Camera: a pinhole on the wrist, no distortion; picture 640 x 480 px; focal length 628.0 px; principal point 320.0 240.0 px. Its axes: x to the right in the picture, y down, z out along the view. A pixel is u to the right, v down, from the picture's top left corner.
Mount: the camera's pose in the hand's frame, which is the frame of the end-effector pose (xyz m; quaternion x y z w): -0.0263 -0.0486 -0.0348 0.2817 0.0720 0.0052 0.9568
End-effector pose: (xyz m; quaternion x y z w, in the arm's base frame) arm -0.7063 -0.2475 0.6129 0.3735 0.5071 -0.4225 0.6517
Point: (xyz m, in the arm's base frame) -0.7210 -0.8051 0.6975
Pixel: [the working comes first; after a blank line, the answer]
In the camera's frame: -0.0462 0.1650 0.5564

268 426
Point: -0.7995 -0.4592 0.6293
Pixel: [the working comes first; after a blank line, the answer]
In the camera's frame: 0.0016 0.0129 0.2323

324 275
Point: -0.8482 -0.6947 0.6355
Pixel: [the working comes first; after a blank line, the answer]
In the camera's frame: -0.0041 0.0119 0.4728

315 256
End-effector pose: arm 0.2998 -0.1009 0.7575 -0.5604 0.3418 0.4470 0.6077
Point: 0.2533 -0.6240 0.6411
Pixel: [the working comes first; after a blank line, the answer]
In the camera's frame: 0.1059 -0.1393 -0.4862

behind the camera
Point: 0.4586 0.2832 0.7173
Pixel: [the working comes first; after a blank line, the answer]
In the camera's frame: 0.1230 0.1395 0.4043

511 457
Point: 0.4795 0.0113 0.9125
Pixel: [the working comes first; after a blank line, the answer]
In the camera's frame: -0.0610 -0.0699 0.2179

144 39
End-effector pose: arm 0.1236 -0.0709 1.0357 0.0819 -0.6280 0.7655 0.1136
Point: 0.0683 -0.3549 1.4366
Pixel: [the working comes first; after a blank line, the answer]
In the camera's frame: 0.0987 -0.0025 0.4911

446 237
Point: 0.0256 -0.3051 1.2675
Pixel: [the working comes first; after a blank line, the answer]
In the camera's frame: 0.1171 0.0898 0.3360

539 408
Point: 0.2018 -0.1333 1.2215
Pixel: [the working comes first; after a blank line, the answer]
In the camera's frame: -0.0280 -0.0442 0.1822

223 88
